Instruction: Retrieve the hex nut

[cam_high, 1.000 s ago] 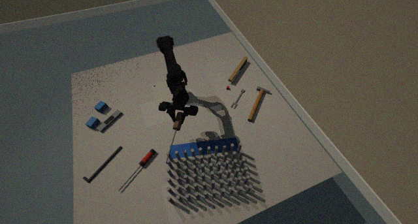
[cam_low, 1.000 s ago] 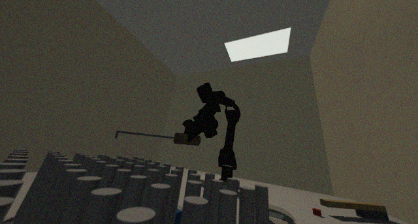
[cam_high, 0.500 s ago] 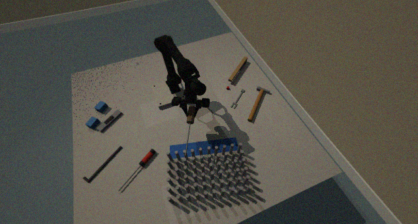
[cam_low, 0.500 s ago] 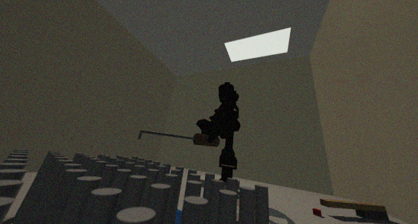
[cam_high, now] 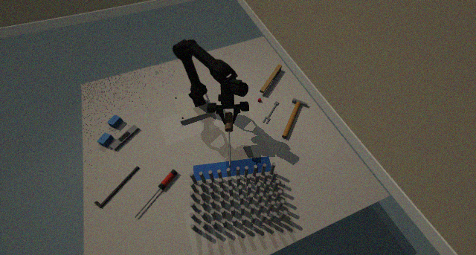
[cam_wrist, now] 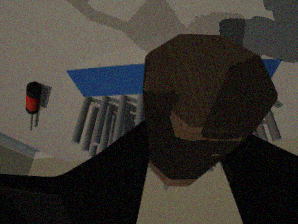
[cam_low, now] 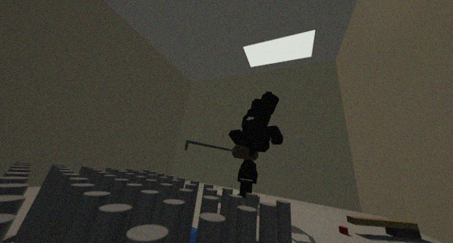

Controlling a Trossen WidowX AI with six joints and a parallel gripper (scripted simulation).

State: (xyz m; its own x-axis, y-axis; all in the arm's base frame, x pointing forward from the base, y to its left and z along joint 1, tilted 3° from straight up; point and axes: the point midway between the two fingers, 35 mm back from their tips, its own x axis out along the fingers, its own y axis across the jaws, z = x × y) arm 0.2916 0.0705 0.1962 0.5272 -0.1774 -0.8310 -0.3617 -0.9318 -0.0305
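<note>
Right now my gripper tip is 140 mm short of the blue taped strip, 50 mm to the left of it and 180 mm above it. The rest, counted from my gripper tip: red cube (190 mm behind, 270 mm to the left, 170 mm below); hook tool (90 mm ahead, 40 mm to the right); wrench (90 mm behind, 300 mm to the left, 180 mm below).
</note>
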